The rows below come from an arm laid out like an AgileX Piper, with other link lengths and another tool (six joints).
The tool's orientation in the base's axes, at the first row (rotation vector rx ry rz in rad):
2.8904 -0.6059 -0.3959
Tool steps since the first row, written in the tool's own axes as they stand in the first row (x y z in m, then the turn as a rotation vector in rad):
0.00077 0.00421 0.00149 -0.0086 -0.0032 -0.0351
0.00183 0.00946 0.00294 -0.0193 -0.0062 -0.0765
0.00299 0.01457 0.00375 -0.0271 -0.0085 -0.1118
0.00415 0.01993 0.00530 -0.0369 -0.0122 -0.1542
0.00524 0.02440 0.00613 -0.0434 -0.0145 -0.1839
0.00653 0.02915 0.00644 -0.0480 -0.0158 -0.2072
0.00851 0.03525 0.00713 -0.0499 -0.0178 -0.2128
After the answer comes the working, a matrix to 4 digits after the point.
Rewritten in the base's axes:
-0.00131 -0.00428 -0.00071 0.0037 0.0101 0.0347
-0.00274 -0.00962 -0.00122 0.0074 0.0214 0.0758
-0.00384 -0.01480 -0.00118 0.0115 0.0304 0.1107
-0.00525 -0.02029 -0.00178 0.0165 0.0421 0.1525
-0.00619 -0.02487 -0.00188 0.0202 0.0500 0.1817
-0.00690 -0.02973 -0.00146 0.0233 0.0554 0.2046
-0.00761 -0.03614 -0.00128 0.0240 0.0586 0.2100

The tool's axes in the first row as the columns of a matrix, in the base's axes (rounded; the answer above uses it unrounded):
0.8828 -0.3705 -0.2889
-0.4134 -0.9048 -0.1027
-0.2233 0.2101 -0.9518

